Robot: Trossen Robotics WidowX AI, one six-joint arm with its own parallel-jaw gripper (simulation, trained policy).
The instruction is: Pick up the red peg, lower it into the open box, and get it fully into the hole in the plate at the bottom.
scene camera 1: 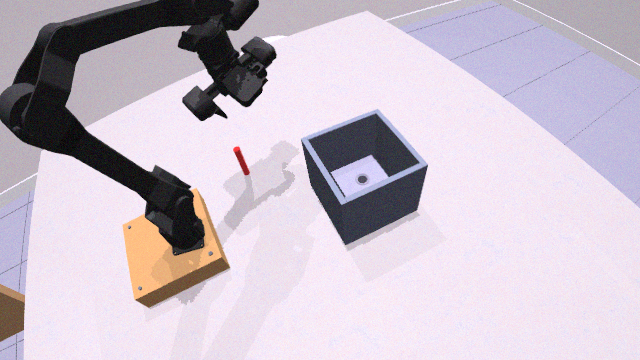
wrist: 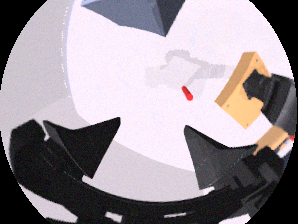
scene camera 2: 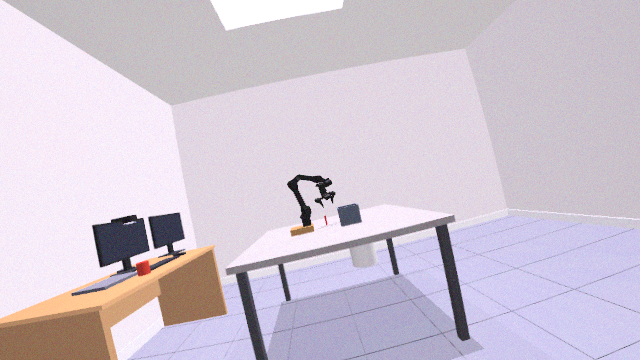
Scene:
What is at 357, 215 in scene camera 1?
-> A box.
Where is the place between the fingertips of the gripper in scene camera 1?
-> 242, 102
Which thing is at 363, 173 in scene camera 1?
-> A pale plate.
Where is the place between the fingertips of the gripper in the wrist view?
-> At 152, 124

